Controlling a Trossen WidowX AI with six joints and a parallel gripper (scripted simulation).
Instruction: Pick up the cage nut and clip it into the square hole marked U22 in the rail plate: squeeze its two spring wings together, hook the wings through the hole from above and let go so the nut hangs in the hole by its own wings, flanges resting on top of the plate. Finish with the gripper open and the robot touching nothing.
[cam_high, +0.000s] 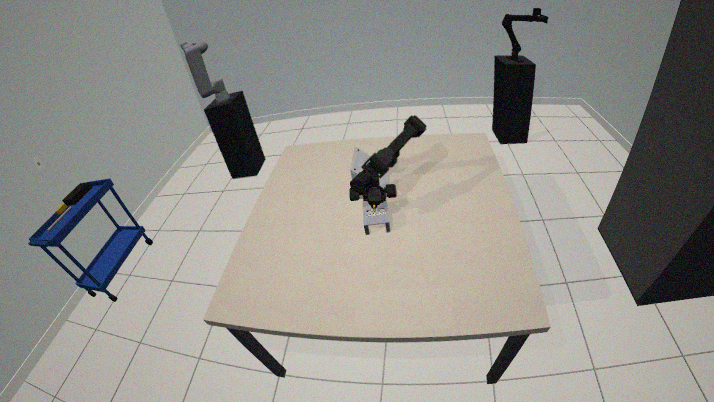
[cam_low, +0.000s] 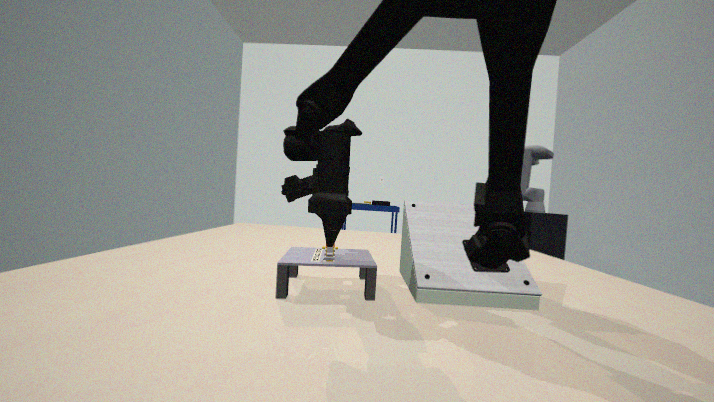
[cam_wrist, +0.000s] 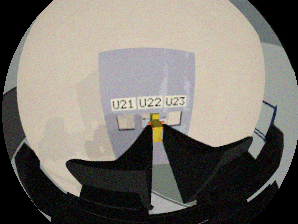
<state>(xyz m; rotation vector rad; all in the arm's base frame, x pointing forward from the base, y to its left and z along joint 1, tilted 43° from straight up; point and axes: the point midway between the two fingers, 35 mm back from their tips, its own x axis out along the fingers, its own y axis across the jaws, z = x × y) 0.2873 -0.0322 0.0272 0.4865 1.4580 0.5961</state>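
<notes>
The cage nut lies 10 mm below my gripper tip.
</notes>
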